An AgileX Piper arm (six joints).
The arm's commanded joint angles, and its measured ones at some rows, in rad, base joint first. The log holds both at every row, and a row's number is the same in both.
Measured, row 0:
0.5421, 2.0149, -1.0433, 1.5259, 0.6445, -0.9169
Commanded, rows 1 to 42:
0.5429, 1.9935, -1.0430, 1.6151, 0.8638, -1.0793
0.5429, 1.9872, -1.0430, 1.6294, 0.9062, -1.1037
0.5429, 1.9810, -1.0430, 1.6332, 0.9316, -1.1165
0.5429, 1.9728, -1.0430, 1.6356, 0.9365, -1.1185
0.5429, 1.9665, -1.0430, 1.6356, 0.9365, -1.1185
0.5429, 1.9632, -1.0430, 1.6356, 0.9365, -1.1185
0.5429, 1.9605, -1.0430, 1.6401, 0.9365, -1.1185
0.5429, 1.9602, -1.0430, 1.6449, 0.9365, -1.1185
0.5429, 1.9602, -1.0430, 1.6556, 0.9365, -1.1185
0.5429, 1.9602, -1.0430, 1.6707, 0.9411, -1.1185
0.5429, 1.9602, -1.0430, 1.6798, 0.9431, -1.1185
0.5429, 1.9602, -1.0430, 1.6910, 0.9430, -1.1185
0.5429, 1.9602, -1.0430, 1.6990, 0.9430, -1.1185
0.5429, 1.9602, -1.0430, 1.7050, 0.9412, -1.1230
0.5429, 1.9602, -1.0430, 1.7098, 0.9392, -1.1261
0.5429, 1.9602, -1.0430, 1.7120, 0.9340, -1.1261
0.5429, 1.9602, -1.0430, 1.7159, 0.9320, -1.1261
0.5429, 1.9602, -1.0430, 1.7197, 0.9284, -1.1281
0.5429, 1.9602, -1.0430, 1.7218, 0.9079, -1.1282
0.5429, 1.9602, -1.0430, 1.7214, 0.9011, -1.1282
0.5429, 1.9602, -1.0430, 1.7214, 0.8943, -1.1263
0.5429, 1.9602, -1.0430, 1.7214, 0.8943, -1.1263
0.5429, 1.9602, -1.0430, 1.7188, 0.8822, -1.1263
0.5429, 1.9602, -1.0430, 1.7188, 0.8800, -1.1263
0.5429, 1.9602, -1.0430, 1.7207, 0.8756, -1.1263
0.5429, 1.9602, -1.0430, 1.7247, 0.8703, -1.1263
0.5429, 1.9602, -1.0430, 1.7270, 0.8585, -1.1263
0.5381, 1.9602, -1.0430, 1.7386, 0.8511, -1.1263
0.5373, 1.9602, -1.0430, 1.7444, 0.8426, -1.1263
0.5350, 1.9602, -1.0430, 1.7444, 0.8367, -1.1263
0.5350, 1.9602, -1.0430, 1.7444, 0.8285, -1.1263
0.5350, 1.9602, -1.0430, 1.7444, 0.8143, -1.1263
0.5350, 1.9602, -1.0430, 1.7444, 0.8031, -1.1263
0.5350, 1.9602, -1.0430, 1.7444, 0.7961, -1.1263
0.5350, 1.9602, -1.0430, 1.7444, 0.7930, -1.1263
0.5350, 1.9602, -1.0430, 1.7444, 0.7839, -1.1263
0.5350, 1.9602, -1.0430, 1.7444, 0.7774, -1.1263
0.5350, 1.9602, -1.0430, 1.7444, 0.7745, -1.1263
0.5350, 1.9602, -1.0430, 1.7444, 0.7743, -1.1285
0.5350, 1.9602, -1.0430, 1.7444, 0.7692, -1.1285
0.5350, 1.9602, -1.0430, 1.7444, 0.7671, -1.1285
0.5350, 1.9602, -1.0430, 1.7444, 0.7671, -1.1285
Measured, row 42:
0.5405, 1.9704, -1.0433, 1.7353, 0.7748, -1.1144
